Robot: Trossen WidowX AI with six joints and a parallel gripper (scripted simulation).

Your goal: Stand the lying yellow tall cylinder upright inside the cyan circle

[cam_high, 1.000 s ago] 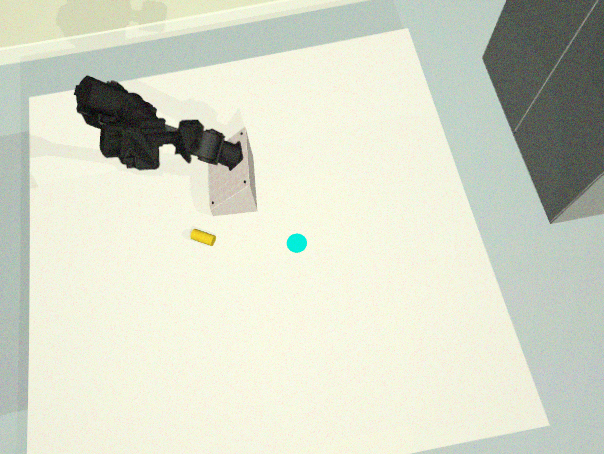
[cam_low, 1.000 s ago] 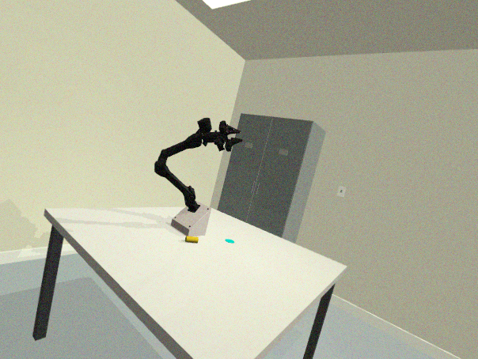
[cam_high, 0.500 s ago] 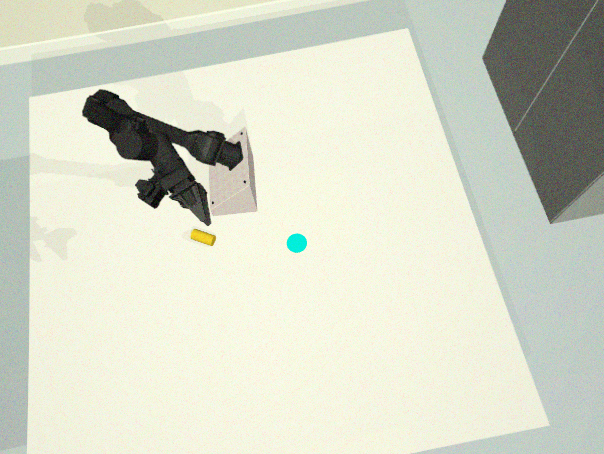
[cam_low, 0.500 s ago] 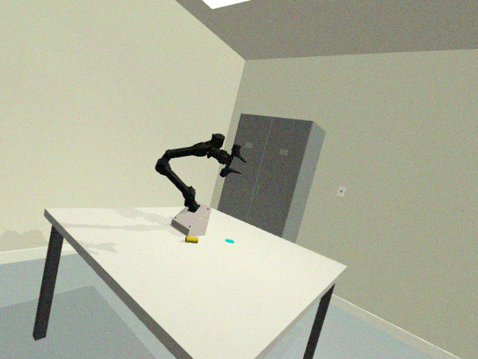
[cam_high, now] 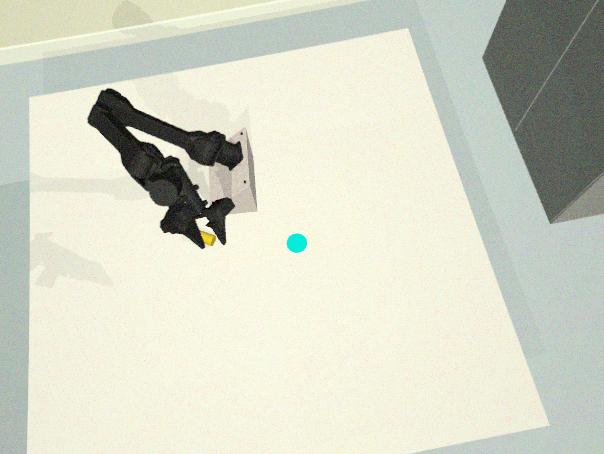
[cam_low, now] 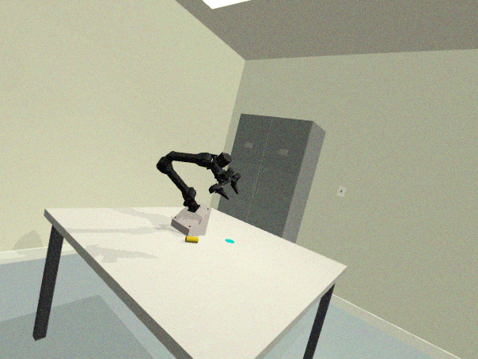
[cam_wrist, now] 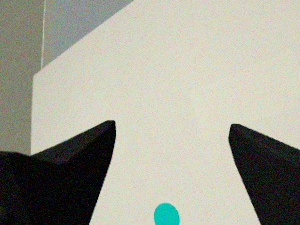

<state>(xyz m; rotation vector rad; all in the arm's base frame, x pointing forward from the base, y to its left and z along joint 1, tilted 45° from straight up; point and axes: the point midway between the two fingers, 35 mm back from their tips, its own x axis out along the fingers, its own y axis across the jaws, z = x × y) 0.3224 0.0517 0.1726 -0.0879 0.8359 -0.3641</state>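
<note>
The yellow tall cylinder is 29 cm below my gripper tip, 15 cm behind it and 7 cm to the right of it. Round my gripper tip: cyan circle 31 cm below, 20 cm to the left, 8 cm behind.
</note>
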